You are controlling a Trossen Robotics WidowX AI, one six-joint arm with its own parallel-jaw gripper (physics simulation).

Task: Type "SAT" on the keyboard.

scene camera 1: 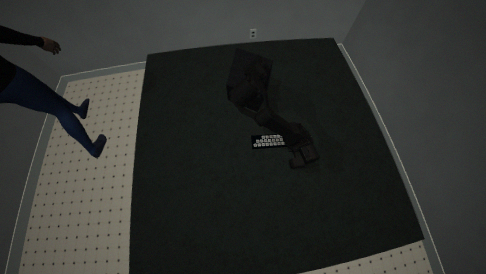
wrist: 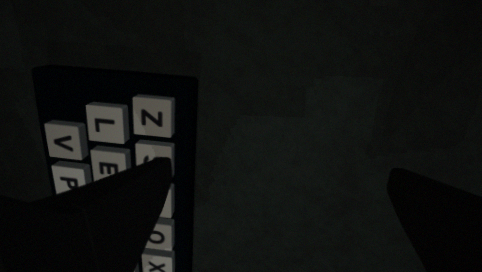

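Where they show: gripper, between the fingertips: (scene camera 1: 288,153) (wrist: 280,173); arm's base, origin of its link: (scene camera 1: 259,67).
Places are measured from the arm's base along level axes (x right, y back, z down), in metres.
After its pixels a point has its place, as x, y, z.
Observation:
A small black keyboard (scene camera 1: 268,141) @[0.064, -0.270, 0.208] (wrist: 183,115) @[-0.027, -0.330, 0.212] with white letter keys lies flat on the dark table. Its right end in the scene view is hidden under the arm. In the wrist view its letters are turned sideways. My gripper (scene camera 1: 302,158) (wrist: 280,173) @[0.004, -0.362, 0.207] is open and empty. Its left finger in the wrist view reaches over the keyboard, with its tip overlapping the S key (wrist: 146,150) @[-0.018, -0.312, 0.208]. Its right finger is over the table beside the keyboard. Z, L, V, E, P, O and X keys show at least in part. I cannot make out the A and T keys.
The arm (scene camera 1: 270,119) @[0.152, -0.335, -0.183] reaches across the dark table (scene camera 1: 200,200) @[0.459, -0.392, 0.223] from its base near the back. A person's blue-clad legs (scene camera 1: 70,122) are over the pale dotted floor (scene camera 1: 85,200) at the left. A wall socket (scene camera 1: 253,33) is behind the table.

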